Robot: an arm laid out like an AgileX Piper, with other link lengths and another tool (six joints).
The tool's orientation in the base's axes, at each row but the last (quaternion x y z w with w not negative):
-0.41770, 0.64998, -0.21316, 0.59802
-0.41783, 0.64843, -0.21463, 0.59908
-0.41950, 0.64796, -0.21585, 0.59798
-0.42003, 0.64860, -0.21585, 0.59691
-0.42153, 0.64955, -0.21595, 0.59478
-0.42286, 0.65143, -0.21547, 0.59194
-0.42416, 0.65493, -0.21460, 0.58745
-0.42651, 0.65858, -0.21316, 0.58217
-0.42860, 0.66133, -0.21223, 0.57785
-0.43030, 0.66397, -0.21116, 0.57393
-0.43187, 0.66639, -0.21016, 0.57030
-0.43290, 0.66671, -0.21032, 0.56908
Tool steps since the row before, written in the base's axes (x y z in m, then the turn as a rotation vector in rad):
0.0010, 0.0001, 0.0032, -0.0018, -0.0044, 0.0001
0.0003, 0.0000, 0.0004, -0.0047, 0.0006, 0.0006
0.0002, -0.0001, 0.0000, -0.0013, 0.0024, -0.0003
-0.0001, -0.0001, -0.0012, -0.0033, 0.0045, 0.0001
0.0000, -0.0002, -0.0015, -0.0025, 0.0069, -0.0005
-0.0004, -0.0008, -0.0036, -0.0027, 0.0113, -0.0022
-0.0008, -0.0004, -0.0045, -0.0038, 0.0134, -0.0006
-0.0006, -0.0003, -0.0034, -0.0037, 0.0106, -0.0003
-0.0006, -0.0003, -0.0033, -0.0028, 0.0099, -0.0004
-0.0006, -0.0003, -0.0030, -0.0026, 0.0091, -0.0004
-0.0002, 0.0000, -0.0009, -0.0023, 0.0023, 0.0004
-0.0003, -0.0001, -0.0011, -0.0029, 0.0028, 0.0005
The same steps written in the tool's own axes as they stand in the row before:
-0.0019, -0.0027, 0.0004, 0.0033, -0.0020, -0.0027
-0.0002, -0.0004, 0.0002, -0.0012, 0.0012, -0.0045
0.0001, -0.0001, 0.0002, -0.0018, 0.0019, -0.0007
0.0008, 0.0009, 0.0001, -0.0039, 0.0034, -0.0022
0.0010, 0.0011, 0.0003, -0.0054, 0.0049, -0.0008
0.0027, 0.0025, 0.0002, -0.0080, 0.0087, 0.0004
0.0029, 0.0035, 0.0001, -0.0107, 0.0090, -0.0006
0.0022, 0.0027, 0.0002, -0.0086, 0.0072, -0.0012
0.0021, 0.0026, 0.0002, -0.0079, 0.0066, -0.0004
0.0020, 0.0024, 0.0001, -0.0072, 0.0061, -0.0004
0.0005, 0.0008, 0.0000, -0.0022, 0.0017, -0.0018
0.0007, 0.0009, 0.0000, -0.0026, 0.0021, -0.0023

